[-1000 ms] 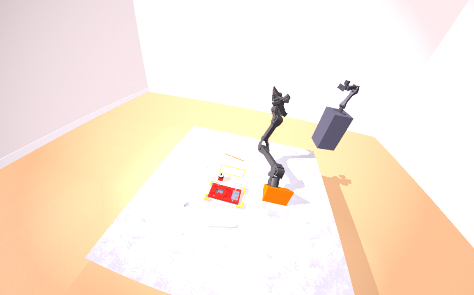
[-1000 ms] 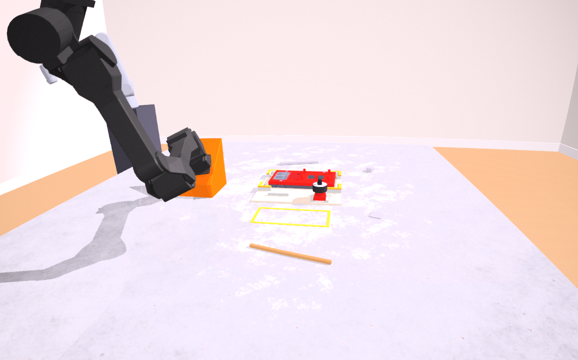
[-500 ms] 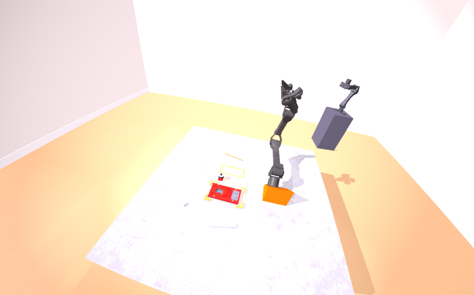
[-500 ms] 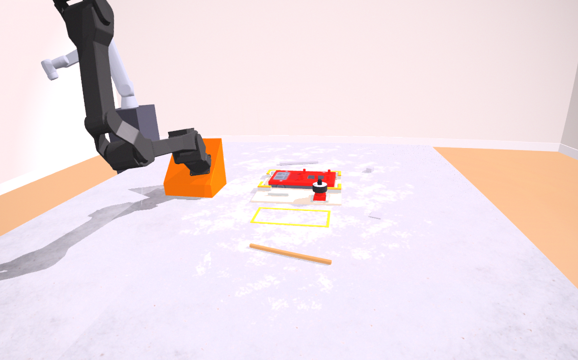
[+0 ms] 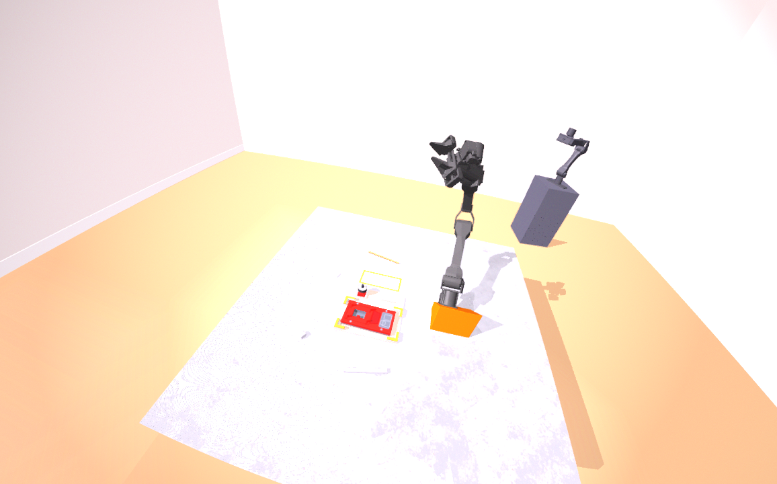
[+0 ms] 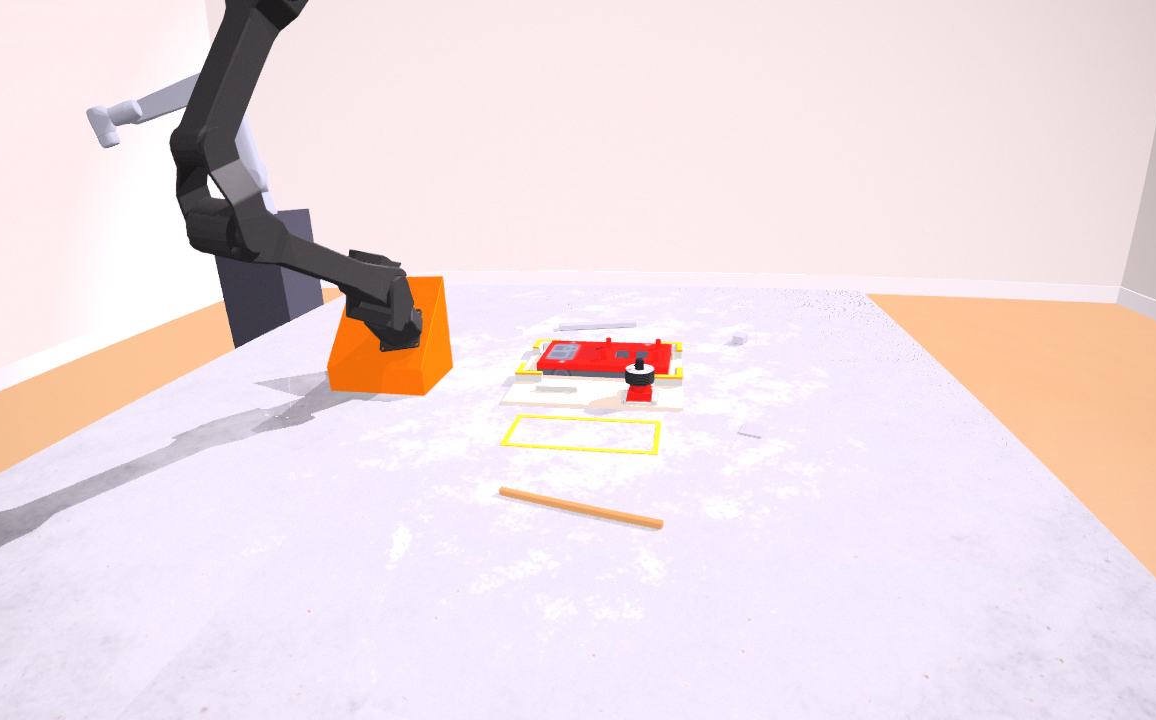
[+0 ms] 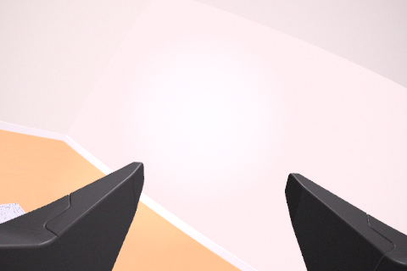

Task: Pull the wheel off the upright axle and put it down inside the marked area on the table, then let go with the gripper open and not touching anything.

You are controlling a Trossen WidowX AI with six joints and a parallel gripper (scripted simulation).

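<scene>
Right now the wheel is 17 cm ahead of my gripper tip, 7 cm to the left of it and 60 cm below it. Also, from my gripper tip: wooden stick (10 cm ahead, 19 cm to the right, 64 cm below).
</scene>
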